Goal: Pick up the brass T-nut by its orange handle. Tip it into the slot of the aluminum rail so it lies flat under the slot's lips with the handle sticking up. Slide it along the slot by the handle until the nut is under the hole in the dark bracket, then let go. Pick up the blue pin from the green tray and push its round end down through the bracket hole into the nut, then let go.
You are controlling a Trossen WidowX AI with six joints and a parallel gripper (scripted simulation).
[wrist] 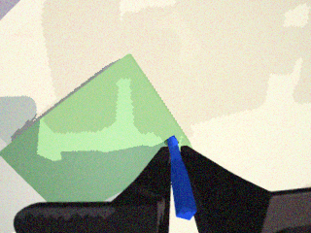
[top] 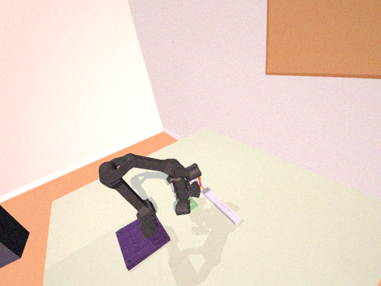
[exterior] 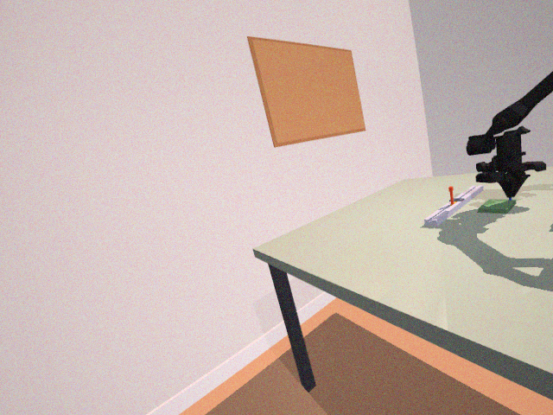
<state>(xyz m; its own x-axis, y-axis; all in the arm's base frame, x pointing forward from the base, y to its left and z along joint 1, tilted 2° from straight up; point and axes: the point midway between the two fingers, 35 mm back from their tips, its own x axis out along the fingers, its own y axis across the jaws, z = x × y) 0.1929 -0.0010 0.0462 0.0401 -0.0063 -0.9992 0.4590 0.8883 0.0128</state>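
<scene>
The green tray lies 20 mm to the left of my gripper tip, 20 mm below it and 10 mm ahead of it. The rest, counted from my gripper tip: aluminum rail: 140 mm ahead, 40 mm to the left, 10 mm below; then brass T-nut: 140 mm ahead, 60 mm to the left, 20 mm above; then blue pin: right at my gripper tip.
</scene>
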